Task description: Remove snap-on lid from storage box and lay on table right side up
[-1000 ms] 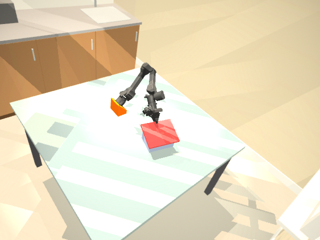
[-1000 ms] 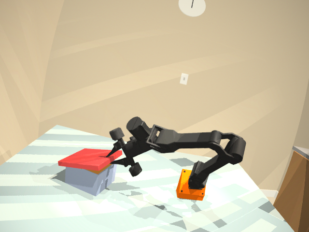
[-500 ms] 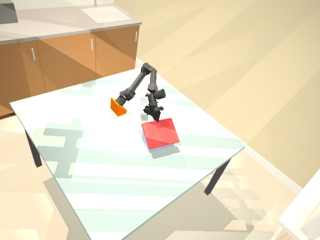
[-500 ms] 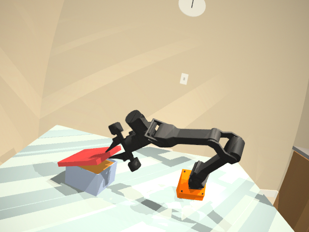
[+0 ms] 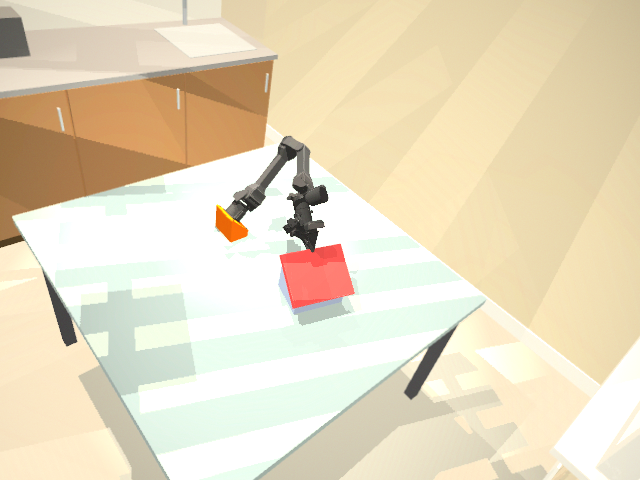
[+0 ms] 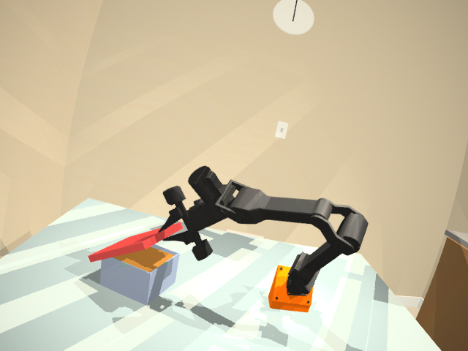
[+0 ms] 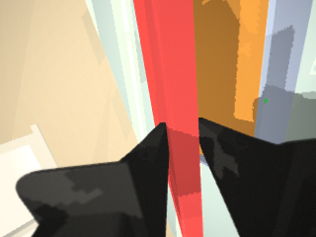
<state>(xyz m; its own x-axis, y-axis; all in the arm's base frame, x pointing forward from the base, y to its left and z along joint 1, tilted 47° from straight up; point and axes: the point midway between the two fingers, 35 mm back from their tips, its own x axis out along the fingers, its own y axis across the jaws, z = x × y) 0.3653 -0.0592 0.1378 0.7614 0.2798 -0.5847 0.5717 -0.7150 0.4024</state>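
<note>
Now: the red lid 70 mm ahead of my gripper tip, 40 mm below it and 20 mm to the right of it. Also, from my gripper tip: storage box 120 mm below, 50 mm ahead, 10 mm to the right.
</note>
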